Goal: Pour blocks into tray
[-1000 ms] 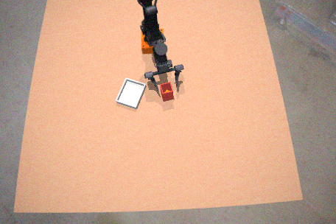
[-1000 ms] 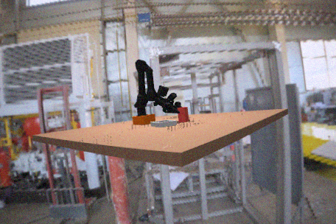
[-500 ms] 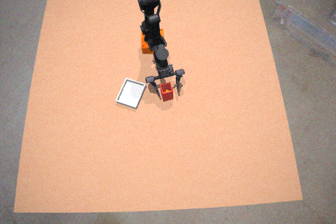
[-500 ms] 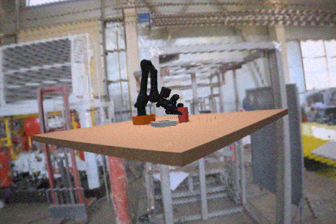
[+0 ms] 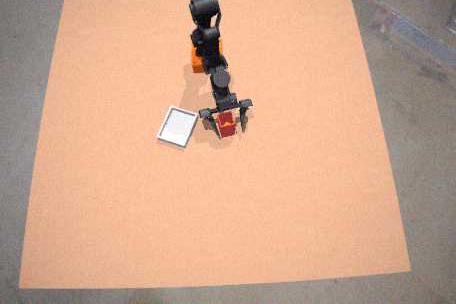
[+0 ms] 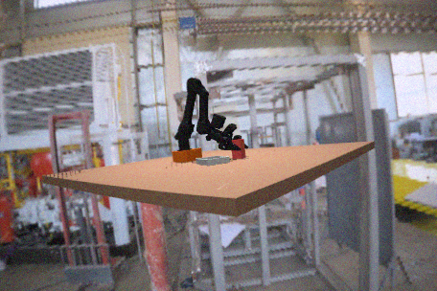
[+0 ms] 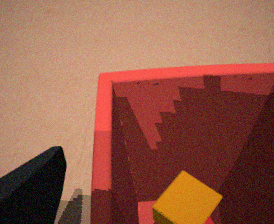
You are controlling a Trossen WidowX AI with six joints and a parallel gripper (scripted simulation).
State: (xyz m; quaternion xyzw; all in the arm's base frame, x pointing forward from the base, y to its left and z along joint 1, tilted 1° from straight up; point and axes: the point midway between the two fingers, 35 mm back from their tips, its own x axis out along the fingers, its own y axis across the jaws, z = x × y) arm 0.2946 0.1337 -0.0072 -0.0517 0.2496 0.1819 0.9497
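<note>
Now: gripper tip 20 mm past the yellow block and 20 mm to the left of it. From my gripper tip the other things lie so: red square cup: 30 mm behind, 20 mm to the right, 20 mm below.
</note>
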